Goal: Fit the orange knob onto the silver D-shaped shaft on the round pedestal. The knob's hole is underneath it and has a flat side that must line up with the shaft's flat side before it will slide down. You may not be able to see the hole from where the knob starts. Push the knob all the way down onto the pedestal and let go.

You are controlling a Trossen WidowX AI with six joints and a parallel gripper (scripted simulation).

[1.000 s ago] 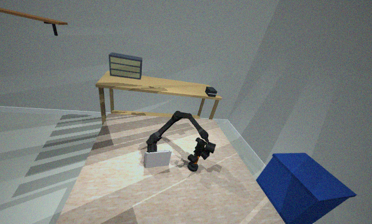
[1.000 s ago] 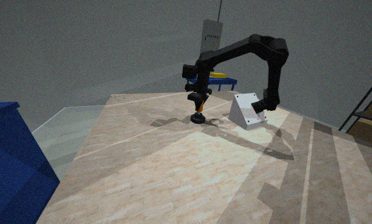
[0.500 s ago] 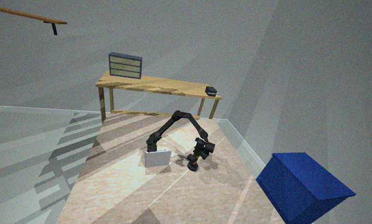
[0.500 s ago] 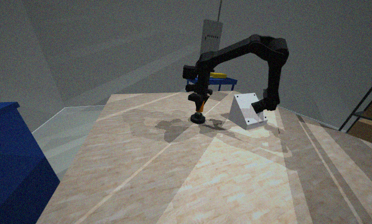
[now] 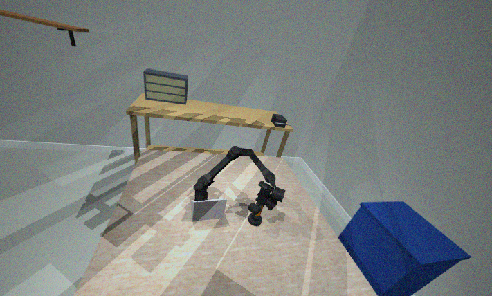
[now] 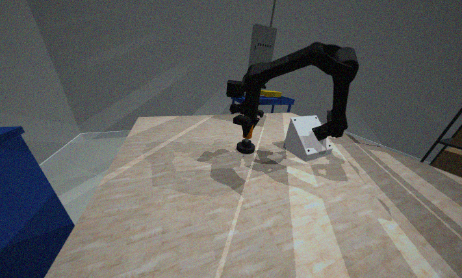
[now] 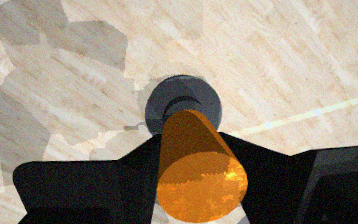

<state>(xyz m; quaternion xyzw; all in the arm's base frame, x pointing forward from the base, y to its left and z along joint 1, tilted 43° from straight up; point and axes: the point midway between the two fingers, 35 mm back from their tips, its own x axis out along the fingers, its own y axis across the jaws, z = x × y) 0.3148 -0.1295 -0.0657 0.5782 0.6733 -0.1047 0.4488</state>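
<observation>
The orange knob lies 30 mm above my gripper tip. Also, from my gripper tip: pedestal: 40 mm below.
</observation>
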